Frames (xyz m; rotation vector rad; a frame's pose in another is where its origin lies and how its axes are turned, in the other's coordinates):
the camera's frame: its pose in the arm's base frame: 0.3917 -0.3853 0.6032 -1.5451 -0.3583 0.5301
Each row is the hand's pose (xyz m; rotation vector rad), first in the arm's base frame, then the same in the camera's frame.
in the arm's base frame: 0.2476 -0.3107 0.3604 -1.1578 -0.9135 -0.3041
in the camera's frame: -0.0545 0.2516 0.1379 0.0591 0.1172 -0.9681
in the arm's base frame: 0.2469 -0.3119 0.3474 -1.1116 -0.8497 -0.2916
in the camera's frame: -0.0543 0.2646 0.1372 0.1317 0.1466 -0.9428
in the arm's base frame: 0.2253 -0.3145 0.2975 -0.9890 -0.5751 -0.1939
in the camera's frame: -0.0684 0.3165 0.1461 0.3758 0.2555 -0.7653
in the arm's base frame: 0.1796 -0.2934 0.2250 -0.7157 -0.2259 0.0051
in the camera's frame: -0.0875 0.3919 0.1877 0.7875 0.3218 -0.4942
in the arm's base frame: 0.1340 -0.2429 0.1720 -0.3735 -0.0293 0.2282
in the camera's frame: -0.0930 0.4464 0.2543 1.1958 0.2381 -0.2868
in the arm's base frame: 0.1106 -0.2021 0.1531 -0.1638 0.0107 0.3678
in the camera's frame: -0.0888 0.4654 0.3011 1.4126 0.1161 -0.1995
